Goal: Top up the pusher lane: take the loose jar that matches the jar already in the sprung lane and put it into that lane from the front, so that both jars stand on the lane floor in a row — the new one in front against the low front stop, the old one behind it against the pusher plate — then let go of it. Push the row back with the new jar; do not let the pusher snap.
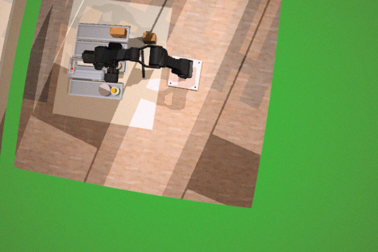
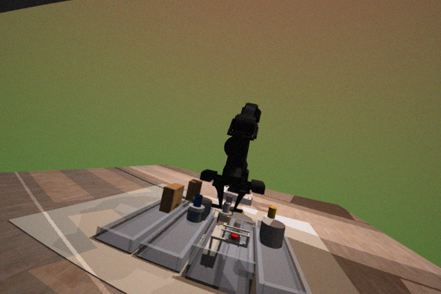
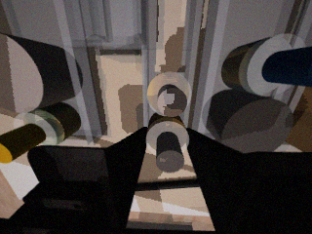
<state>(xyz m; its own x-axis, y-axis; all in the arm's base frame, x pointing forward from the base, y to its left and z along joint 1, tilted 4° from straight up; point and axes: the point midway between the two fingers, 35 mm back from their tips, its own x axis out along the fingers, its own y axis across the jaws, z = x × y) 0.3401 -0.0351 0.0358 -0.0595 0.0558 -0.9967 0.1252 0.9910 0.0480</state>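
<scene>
The sprung lane lies 14 cm ahead of my gripper tip, 2 cm below it and 1 cm to the left of it. Round my gripper tip: red mark: 22 cm ahead, 3 cm above, 1 cm to the left; brown box: 17 cm to the right, 1 cm behind.
</scene>
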